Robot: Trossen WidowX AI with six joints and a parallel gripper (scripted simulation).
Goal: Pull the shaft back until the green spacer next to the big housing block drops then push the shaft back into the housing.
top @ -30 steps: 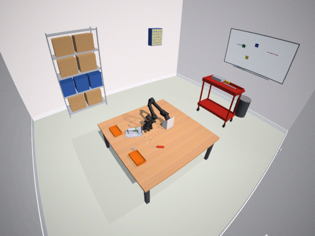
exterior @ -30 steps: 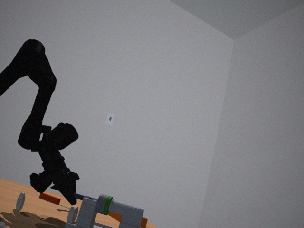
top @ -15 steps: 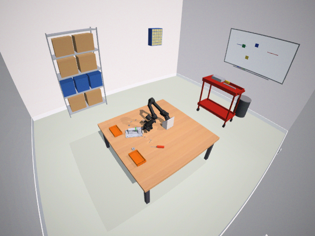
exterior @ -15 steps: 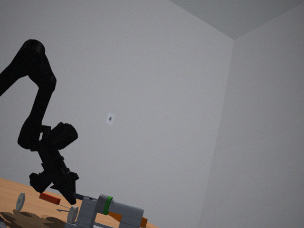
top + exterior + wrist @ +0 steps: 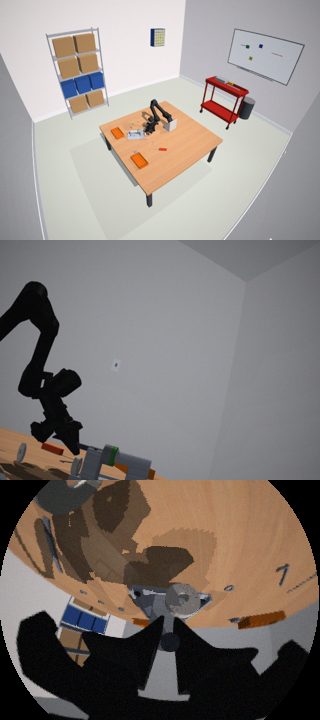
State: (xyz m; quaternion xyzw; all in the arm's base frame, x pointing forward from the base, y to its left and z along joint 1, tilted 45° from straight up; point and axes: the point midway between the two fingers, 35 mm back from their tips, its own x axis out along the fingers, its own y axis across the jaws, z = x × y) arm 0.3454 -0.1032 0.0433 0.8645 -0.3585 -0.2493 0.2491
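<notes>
My gripper tip is now 3 cm short of the dark shaft, 2 cm to the left of it and 2 cm below it. Also, from my gripper tip: green spacer 8 cm ahead, 5 cm to the right, 2 cm above.
</notes>
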